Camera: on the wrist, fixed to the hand. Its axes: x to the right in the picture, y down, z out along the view.
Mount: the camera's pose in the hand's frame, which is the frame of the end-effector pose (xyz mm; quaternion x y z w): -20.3 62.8 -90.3 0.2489 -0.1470 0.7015 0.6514
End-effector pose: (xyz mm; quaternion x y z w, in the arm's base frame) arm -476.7 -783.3 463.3 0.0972 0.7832 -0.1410 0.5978
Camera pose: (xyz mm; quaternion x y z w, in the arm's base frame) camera -533.2 -693.4 498.5 0.7408 0.3190 0.1183 0.5792
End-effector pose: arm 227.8 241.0 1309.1 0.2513 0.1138 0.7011 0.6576
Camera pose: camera 128.3 229.7 1259.2 -0.5102 0.0243 -0.8527 0.1093
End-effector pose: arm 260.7 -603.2 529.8 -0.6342 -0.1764 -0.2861 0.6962
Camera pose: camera 273.5 -686.5 456.3 -0.4057 0.1564 0.4392 0.7862
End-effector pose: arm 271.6 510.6 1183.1 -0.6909 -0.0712 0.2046 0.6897
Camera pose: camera 276.1 417.0 1122.0 -0.2983 0.3878 0.7364 0.4673
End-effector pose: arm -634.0 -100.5 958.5 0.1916 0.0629 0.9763 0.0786
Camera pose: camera -658.2 -174.0 877.8 -0.3320 -0.1380 -0.6473 0.6721
